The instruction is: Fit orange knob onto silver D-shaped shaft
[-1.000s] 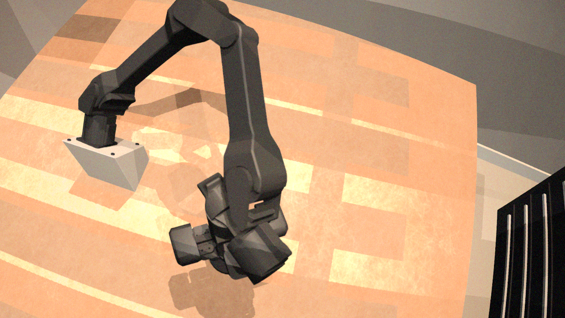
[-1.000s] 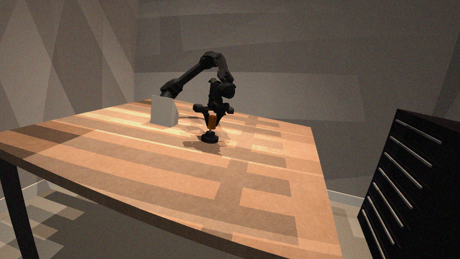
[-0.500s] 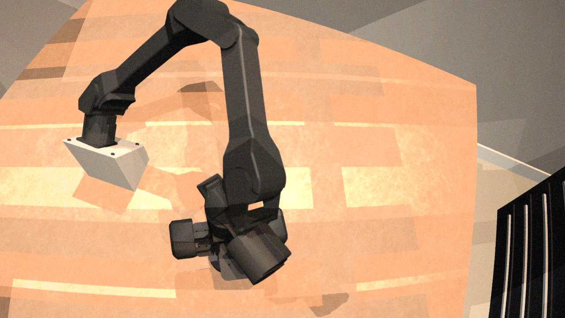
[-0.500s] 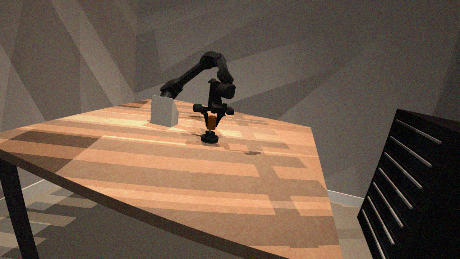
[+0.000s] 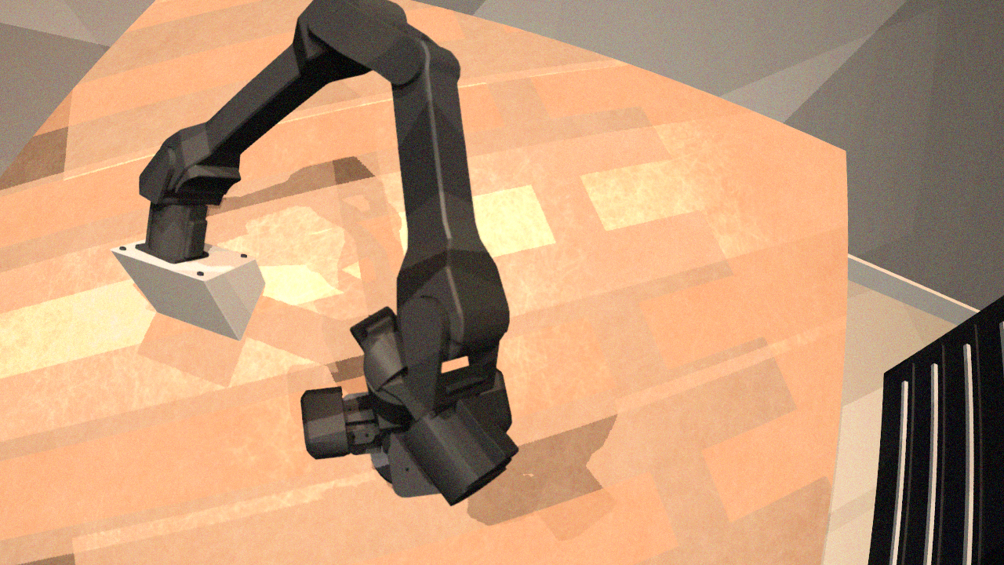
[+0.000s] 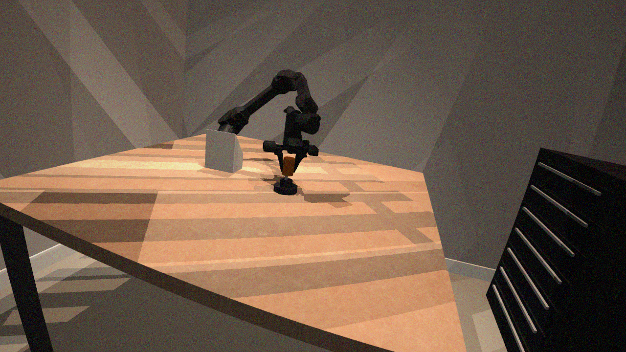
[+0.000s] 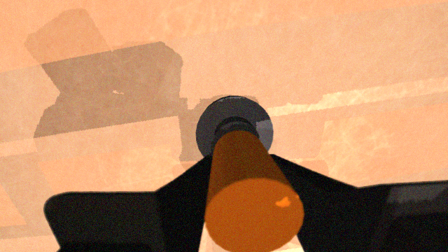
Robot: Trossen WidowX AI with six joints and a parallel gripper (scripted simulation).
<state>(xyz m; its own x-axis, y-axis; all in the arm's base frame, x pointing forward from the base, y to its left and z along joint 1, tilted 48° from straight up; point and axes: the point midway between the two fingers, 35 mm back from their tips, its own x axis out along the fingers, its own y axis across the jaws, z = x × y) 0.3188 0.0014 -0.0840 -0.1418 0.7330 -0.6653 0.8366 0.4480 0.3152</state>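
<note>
The orange knob lies 3 cm above my gripper tip. From my gripper tip the other things lie so: round pedestal: 4 cm below.
</note>
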